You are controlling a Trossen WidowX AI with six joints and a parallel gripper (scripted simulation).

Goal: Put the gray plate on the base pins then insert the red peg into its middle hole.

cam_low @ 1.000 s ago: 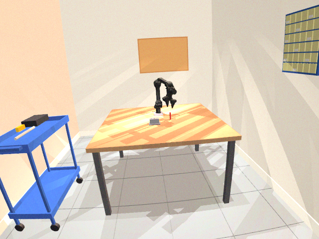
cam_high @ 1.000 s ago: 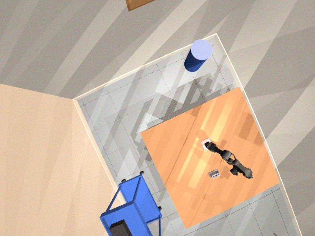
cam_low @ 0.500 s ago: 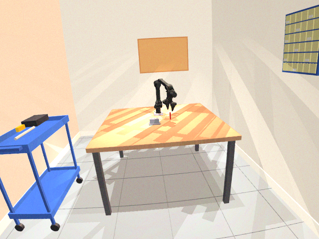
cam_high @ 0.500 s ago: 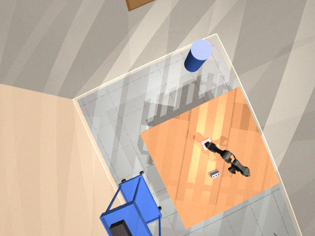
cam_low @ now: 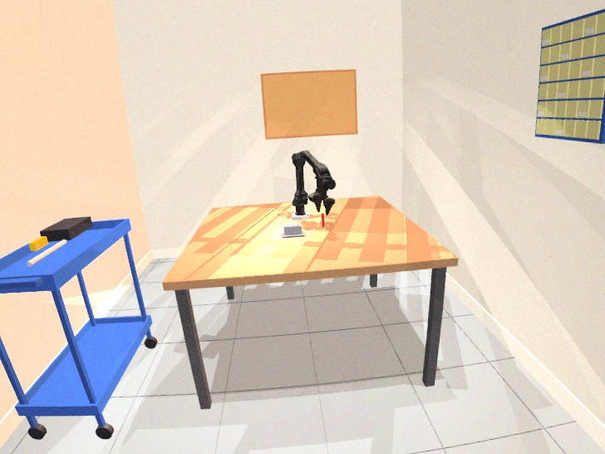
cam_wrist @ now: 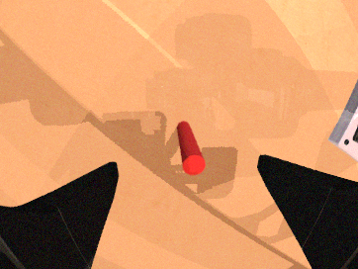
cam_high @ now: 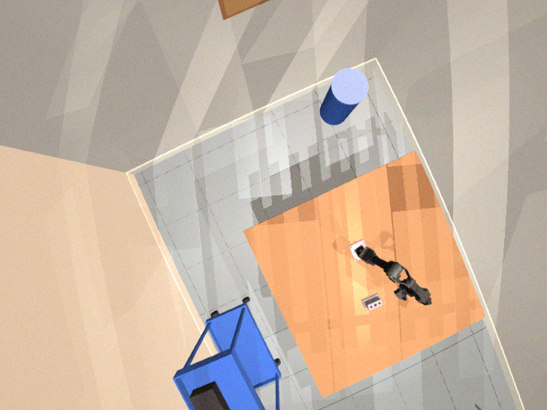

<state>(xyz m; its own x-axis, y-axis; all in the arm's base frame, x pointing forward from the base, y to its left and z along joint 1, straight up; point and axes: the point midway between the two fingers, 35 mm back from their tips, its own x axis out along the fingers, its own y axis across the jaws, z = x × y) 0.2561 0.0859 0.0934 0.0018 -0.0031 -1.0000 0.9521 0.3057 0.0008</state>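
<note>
Right now my gripper tip is 19 cm to the left of the gray plate, 9 cm short of it and 3 cm above it.
</note>
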